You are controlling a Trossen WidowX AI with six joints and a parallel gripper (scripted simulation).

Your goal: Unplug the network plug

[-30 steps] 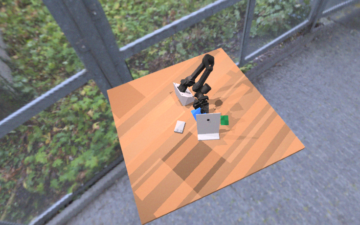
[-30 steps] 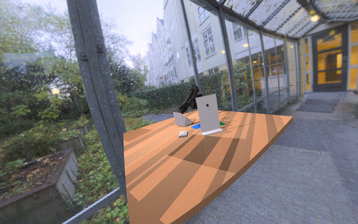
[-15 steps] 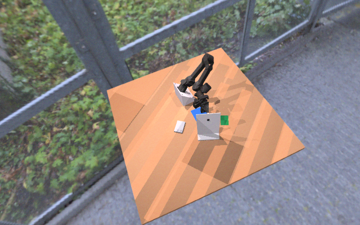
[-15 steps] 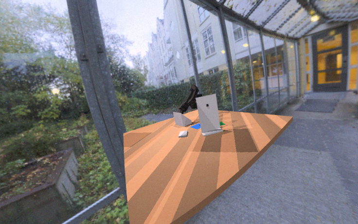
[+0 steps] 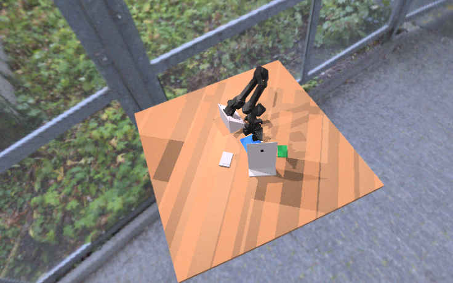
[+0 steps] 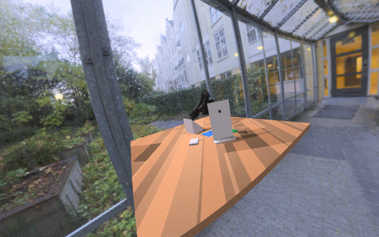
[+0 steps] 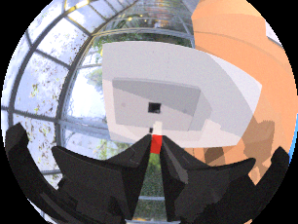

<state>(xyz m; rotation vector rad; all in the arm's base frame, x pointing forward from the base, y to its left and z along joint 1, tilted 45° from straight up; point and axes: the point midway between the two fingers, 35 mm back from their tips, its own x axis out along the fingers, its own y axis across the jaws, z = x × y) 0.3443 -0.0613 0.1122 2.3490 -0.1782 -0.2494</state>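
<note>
My gripper tip is now 230 mm above the blue marked square, 150 mm past it and 20 mm to the right of it. From my gripper tip the other things lie so: green square (230 mm below, 150 mm to the left, 20 mm ahead); grey panel (90 mm below, 60 mm ahead, 40 mm to the right); network plug (right at my gripper tip).
</note>
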